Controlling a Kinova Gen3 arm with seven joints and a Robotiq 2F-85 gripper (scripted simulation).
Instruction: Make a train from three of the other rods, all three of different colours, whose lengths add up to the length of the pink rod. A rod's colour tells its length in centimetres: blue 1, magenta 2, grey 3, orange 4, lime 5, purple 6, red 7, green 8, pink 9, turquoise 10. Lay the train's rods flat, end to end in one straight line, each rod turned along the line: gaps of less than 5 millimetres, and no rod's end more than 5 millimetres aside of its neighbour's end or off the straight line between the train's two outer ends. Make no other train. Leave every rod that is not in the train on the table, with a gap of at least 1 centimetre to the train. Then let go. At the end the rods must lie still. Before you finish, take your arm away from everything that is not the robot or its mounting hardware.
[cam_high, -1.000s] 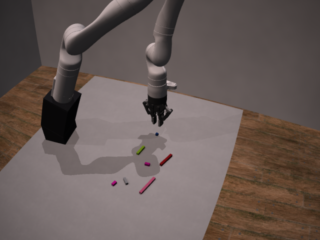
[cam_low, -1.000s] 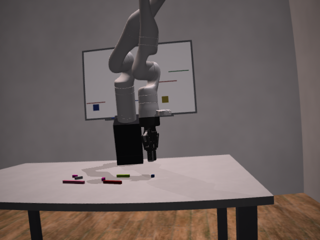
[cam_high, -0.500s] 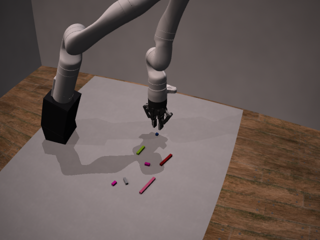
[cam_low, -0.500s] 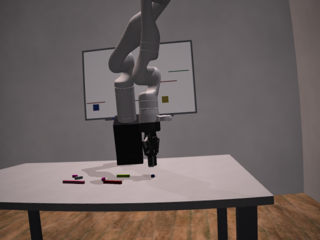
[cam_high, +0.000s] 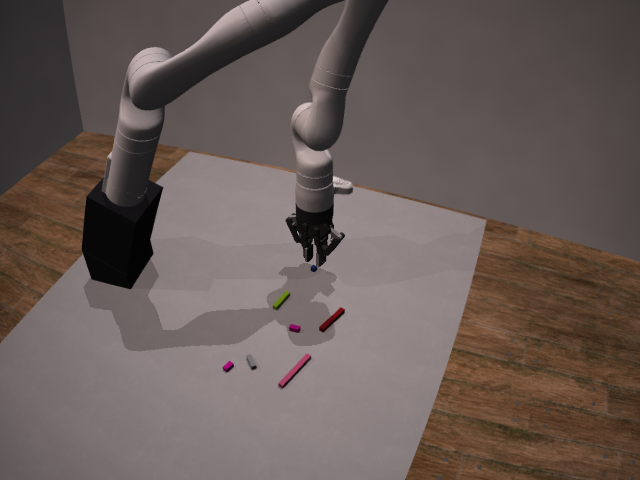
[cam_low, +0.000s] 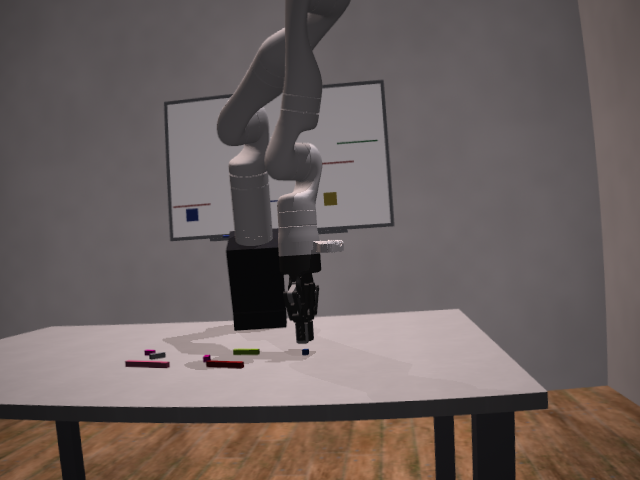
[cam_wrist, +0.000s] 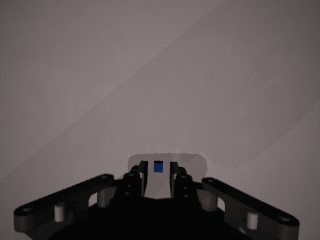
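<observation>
Right now my hand is 40 mm above the blue rod. The rest, counted from my hand: lime rod (50 mm behind, 110 mm to the right, 40 mm below); pink rod (20 mm ahead, 290 mm to the right, 40 mm below); red rod (70 mm ahead, 140 mm to the right, 40 mm below).
</observation>
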